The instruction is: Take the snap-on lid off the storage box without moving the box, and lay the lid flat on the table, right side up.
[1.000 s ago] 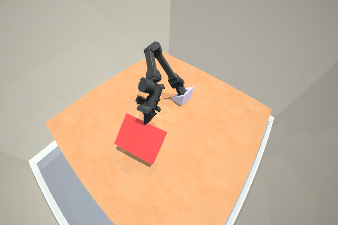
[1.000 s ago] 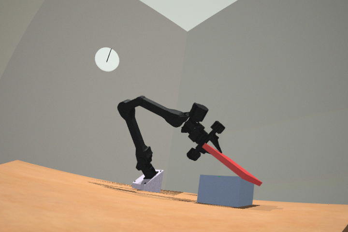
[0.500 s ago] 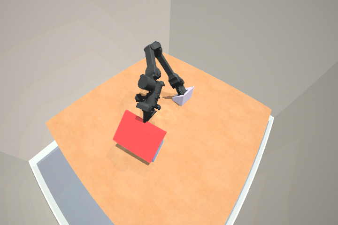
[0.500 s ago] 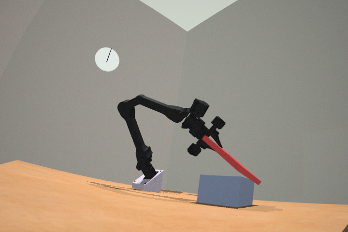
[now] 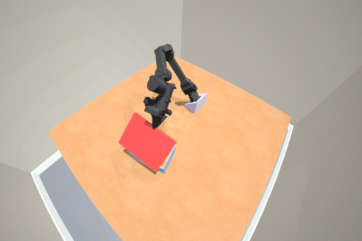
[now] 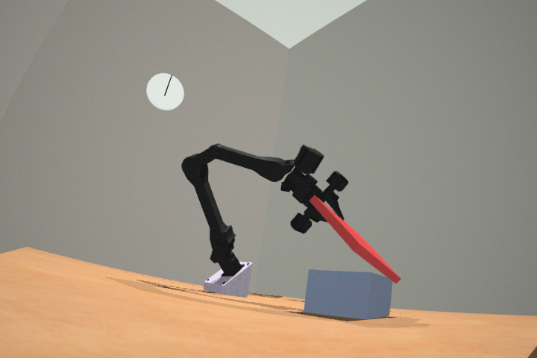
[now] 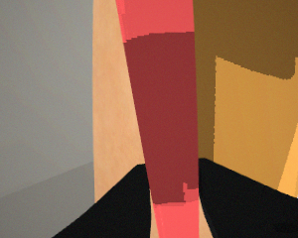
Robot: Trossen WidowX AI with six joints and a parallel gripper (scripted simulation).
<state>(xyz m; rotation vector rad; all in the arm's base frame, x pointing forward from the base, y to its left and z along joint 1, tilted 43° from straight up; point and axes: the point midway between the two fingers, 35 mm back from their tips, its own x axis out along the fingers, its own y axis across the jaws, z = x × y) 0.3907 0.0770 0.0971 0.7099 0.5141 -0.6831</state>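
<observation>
Right now the red lid is 60 mm ahead of my gripper tip, 10 mm to the right of it and 50 mm below it. From my gripper tip the other things lie so: blue-grey storage box (50 mm ahead, 10 mm to the left, 180 mm below).
</observation>
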